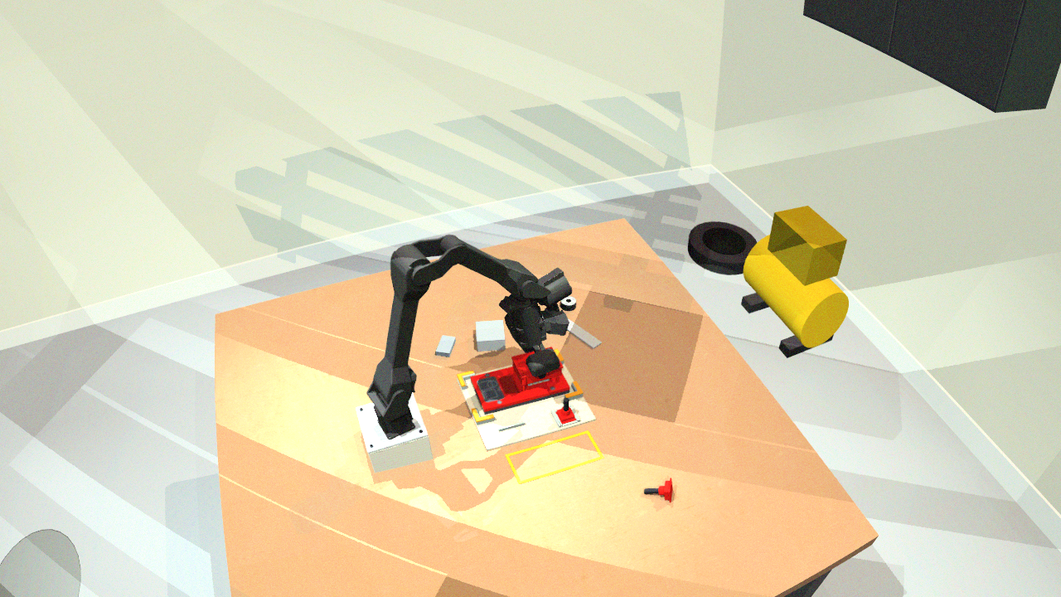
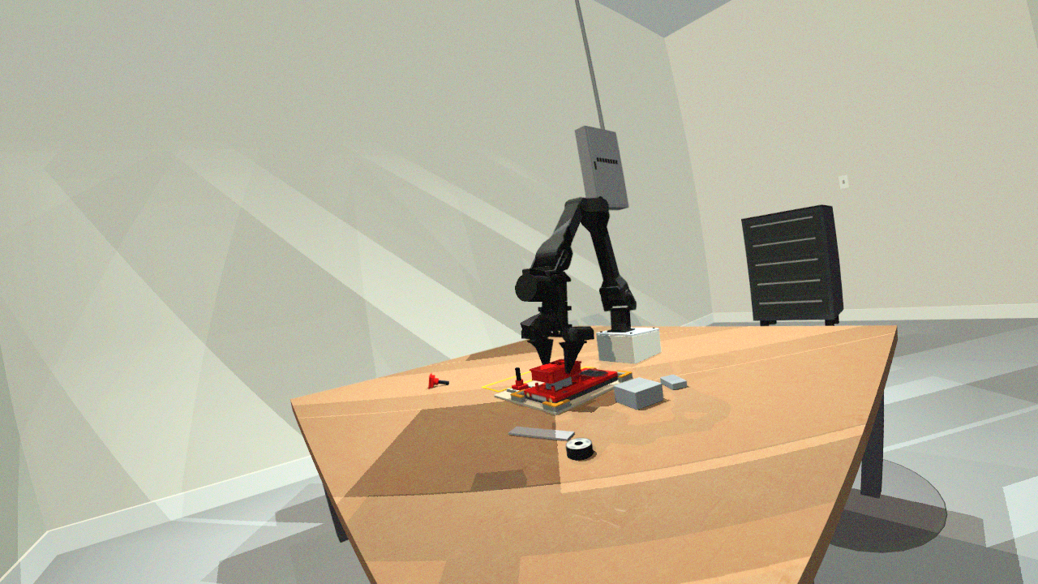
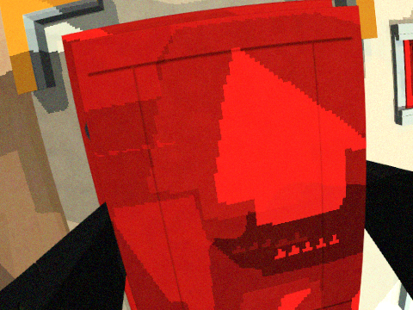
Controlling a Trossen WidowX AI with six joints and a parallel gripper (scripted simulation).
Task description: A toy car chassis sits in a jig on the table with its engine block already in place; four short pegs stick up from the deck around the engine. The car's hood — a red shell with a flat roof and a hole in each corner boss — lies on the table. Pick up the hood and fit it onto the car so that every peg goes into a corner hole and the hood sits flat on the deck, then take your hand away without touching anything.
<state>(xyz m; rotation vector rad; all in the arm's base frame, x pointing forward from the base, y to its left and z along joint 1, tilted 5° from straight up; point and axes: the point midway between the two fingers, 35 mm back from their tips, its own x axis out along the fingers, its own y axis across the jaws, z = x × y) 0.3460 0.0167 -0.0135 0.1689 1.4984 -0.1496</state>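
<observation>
My gripper tip is 1 cm below the red hood. From my gripper tip the other things lie so: grey flat bar: 18 cm ahead, 9 cm to the left, 6 cm below; then white jig: 5 cm below, 4 cm behind, 1 cm to the right; then grey engine block: 3 cm below, 1 cm to the left.
</observation>
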